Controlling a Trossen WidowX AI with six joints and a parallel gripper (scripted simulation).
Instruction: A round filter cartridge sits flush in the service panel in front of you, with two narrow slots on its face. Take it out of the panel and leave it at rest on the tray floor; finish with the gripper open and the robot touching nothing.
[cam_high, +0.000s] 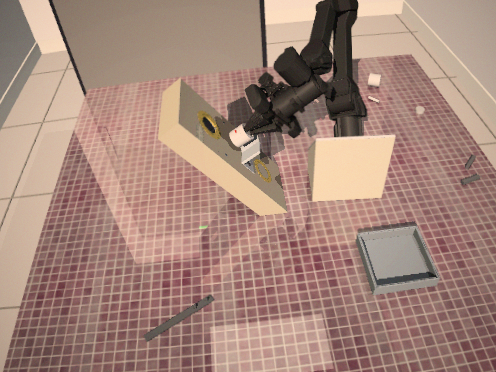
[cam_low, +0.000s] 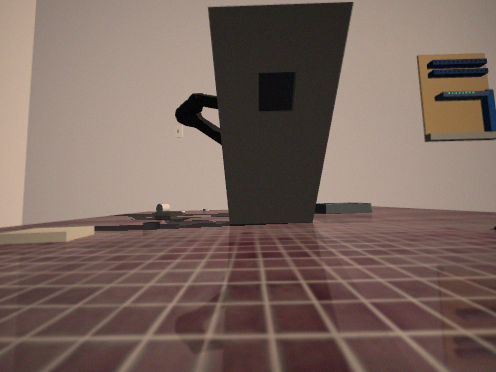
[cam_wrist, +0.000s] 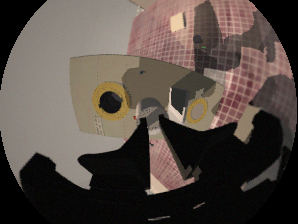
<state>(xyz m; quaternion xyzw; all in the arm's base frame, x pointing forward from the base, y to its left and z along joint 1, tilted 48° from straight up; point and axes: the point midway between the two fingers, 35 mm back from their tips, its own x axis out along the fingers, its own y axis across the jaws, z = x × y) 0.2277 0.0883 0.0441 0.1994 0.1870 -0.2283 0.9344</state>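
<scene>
The round filter cartridge is 10 mm ahead of my gripper tip and 10 mm below it. Round my gripper tip: beige service panel: 50 mm ahead, 50 mm below; then grey tray: 340 mm behind, 240 mm to the left, 200 mm below.
</scene>
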